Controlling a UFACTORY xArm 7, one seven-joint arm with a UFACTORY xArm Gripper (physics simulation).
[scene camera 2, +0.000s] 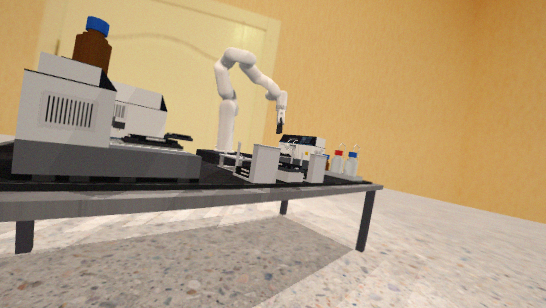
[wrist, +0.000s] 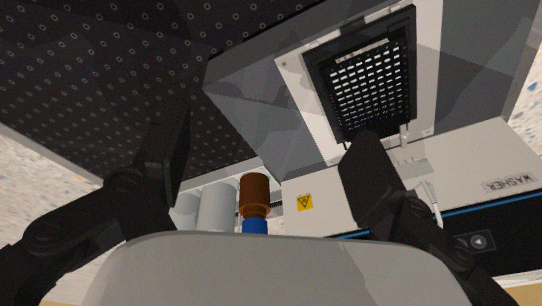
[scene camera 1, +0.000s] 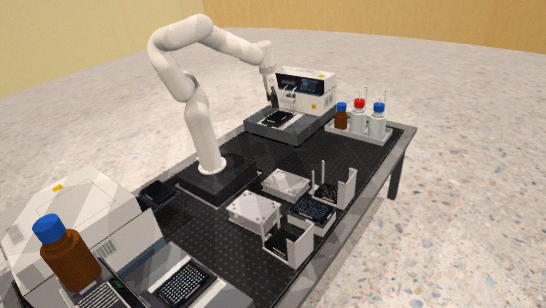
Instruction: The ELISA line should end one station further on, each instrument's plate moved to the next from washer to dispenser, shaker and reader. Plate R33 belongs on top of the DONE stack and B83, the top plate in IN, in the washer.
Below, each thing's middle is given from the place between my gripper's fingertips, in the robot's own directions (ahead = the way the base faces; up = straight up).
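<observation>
There's a blue-tinted plate (scene camera 1: 314,210) that's 390 mm to the right of my hand, 400 mm ahead of it and 170 mm below it. As for the white red-capped bottle (wrist: 217,211), my hand is 140 mm above it, 320 mm to the right of it and 320 mm short of it.
</observation>
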